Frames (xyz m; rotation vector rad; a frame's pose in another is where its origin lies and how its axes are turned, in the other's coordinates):
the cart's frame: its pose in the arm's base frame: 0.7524 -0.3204 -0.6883 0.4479 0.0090 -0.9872
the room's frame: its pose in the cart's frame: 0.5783 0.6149 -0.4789 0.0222 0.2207 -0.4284
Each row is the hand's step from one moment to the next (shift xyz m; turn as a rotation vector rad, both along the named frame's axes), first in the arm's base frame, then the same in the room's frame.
Working: the arm's base frame: its pose in the room's frame: -1.1476 -1.3570 0.8696 -0.5877 -0.3036 1.3538

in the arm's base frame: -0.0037 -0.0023 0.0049 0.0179 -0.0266 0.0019
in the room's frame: -0.0015 -0.0027 0.0058 0.0246 0.0151 0.0141
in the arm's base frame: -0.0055 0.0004 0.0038 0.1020 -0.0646 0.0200
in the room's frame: -0.0035 -0.0045 0.0036 0.0636 0.0968 0.0395
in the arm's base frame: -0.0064 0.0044 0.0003 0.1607 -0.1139 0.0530
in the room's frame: -0.0051 -0.0057 -0.0014 0.0989 0.1559 0.0867
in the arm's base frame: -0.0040 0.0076 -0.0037 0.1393 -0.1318 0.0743
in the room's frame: -0.0051 -0.0039 -0.0068 0.0979 0.1380 0.1168
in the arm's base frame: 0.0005 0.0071 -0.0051 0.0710 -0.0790 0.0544
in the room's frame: -0.0030 0.0001 -0.0082 0.0509 0.0728 0.0797
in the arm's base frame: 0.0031 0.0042 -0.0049 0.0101 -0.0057 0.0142
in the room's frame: -0.0002 0.0024 -0.0068 -0.0007 0.0123 0.0135
